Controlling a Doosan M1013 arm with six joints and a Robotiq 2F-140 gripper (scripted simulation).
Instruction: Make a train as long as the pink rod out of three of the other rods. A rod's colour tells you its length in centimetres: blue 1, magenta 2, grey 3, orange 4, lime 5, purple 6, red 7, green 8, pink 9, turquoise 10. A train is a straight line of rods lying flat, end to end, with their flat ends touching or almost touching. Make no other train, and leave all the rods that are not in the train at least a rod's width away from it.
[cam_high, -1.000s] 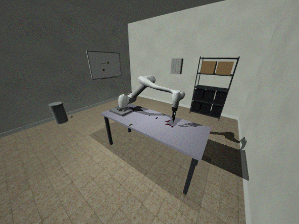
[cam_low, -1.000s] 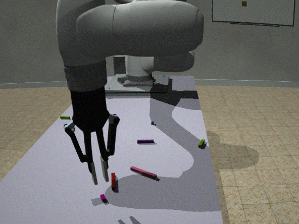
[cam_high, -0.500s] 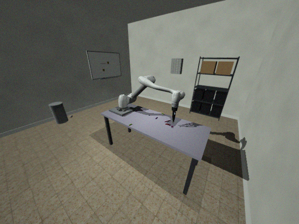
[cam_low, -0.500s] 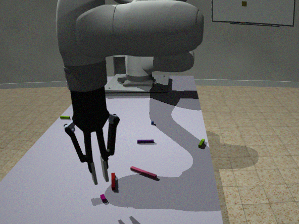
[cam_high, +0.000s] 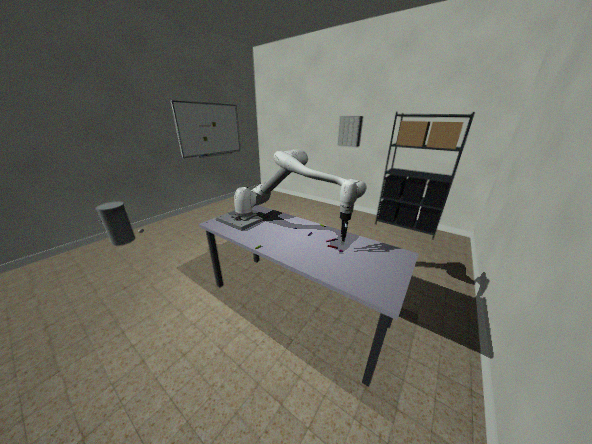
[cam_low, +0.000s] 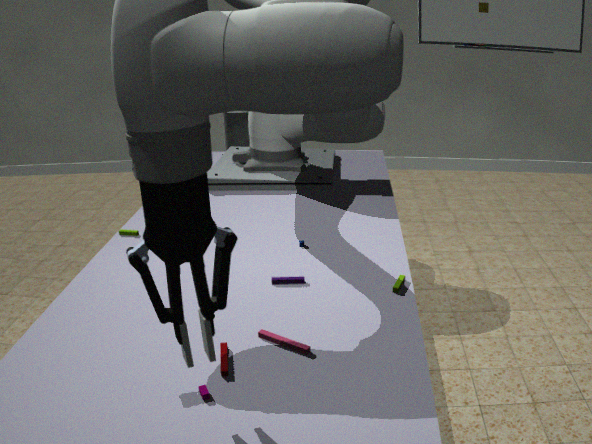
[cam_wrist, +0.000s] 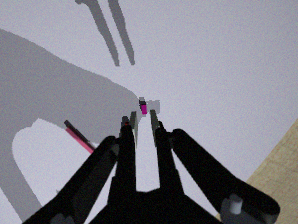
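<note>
Now: the magenta rod 90 mm below my hand. The rest, counted from my hand: red rod 80 mm behind, 20 mm to the left, 90 mm below; then purple rod 310 mm behind, 110 mm to the left, 90 mm below; then pink rod 120 mm behind, 110 mm to the left, 90 mm below.
</note>
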